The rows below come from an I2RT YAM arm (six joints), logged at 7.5 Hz.
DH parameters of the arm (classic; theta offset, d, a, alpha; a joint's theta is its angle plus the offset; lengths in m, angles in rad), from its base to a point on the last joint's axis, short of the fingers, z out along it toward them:
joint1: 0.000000 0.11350 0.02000 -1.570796
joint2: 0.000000 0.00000 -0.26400 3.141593
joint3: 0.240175 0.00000 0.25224 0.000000
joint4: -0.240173 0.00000 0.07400 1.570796
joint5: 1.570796 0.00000 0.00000 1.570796
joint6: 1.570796 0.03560 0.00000 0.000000
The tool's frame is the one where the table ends.
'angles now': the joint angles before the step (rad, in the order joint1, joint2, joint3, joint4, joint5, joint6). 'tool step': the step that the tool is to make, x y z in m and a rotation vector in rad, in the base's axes. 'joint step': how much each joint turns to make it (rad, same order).
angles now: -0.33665 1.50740 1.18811 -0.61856 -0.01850 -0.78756
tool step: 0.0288 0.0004 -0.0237 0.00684 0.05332 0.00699
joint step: 0.03079 0.13038 0.04913 0.02860 0.02206 0.01365
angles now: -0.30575 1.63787 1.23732 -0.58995 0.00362 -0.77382
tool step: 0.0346 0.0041 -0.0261 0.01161 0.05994 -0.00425
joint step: 0.04048 0.15724 0.09024 0.00557 0.02825 0.03513
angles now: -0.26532 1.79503 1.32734 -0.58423 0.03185 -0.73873
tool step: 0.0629 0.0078 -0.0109 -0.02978 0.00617 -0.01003
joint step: 0.05981 0.23152 0.26971 -0.04009 0.06100 0.04570
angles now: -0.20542 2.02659 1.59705 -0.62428 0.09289 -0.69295
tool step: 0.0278 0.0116 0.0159 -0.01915 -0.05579 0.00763
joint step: 0.03855 0.07160 0.15805 -0.03038 0.02329 0.02215
